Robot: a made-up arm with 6 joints. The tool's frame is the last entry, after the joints.
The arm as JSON. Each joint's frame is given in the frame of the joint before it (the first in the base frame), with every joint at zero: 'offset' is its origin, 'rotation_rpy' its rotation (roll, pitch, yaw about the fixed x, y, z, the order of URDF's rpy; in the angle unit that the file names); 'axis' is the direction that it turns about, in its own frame. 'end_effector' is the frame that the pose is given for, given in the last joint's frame.
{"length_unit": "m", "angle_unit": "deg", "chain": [
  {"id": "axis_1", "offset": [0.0, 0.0, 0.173], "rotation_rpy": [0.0, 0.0, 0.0], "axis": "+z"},
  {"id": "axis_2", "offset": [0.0, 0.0, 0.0], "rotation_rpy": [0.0, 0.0, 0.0], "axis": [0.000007, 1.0, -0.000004]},
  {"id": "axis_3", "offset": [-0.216, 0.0, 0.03], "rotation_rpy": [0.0, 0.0, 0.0], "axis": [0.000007, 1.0, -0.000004]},
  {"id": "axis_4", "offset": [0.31, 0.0, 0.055], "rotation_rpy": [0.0, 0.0, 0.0], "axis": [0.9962, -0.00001, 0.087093]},
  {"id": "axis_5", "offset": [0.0, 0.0, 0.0], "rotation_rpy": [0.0, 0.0, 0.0], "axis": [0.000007, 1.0, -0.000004]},
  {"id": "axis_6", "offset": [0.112, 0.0, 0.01], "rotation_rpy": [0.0, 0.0, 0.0], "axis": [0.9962, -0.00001, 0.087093]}
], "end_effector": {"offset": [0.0, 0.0, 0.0], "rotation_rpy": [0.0, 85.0, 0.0]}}
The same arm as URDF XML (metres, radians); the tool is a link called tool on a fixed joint. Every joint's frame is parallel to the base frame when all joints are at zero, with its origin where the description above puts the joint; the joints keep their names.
<robot name="arm">
  <joint name="tool_joint" type="fixed">
    <parent link="link6"/>
    <child link="tool"/>
    <origin xyz="0 0 0" rpy="0 1.4835 0"/>
  </joint>
  <joint name="axis_6" type="continuous">
    <parent link="link5"/>
    <child link="link6"/>
    <origin xyz="0.112 0 0.01"/>
    <axis xyz="0.9962 0 0.0871"/>
  </joint>
  <joint name="axis_5" type="continuous">
    <parent link="link4"/>
    <child link="link5"/>
    <origin xyz="0 0 0"/>
    <axis xyz="0 1 0"/>
  </joint>
  <joint name="axis_4" type="continuous">
    <parent link="link3"/>
    <child link="link4"/>
    <origin xyz="0.31 0 0.055"/>
    <axis xyz="0.9962 0 0.0871"/>
  </joint>
  <joint name="axis_3" type="continuous">
    <parent link="link2"/>
    <child link="link3"/>
    <origin xyz="-0.216 0 0.03"/>
    <axis xyz="0 1 0"/>
  </joint>
  <joint name="axis_2" type="continuous">
    <parent link="link1"/>
    <child link="link2"/>
    <origin xyz="0 0 0"/>
    <axis xyz="0 1 0"/>
  </joint>
  <joint name="axis_1" type="continuous">
    <parent link="base"/>
    <child link="link1"/>
    <origin xyz="0 0 0.173"/>
    <axis xyz="0 0 1"/>
  </joint>
  <link name="base"/>
  <link name="link1"/>
  <link name="link2"/>
  <link name="link3"/>
  <link name="link4"/>
  <link name="link5"/>
  <link name="link6"/>
  <link name="tool"/>
</robot>

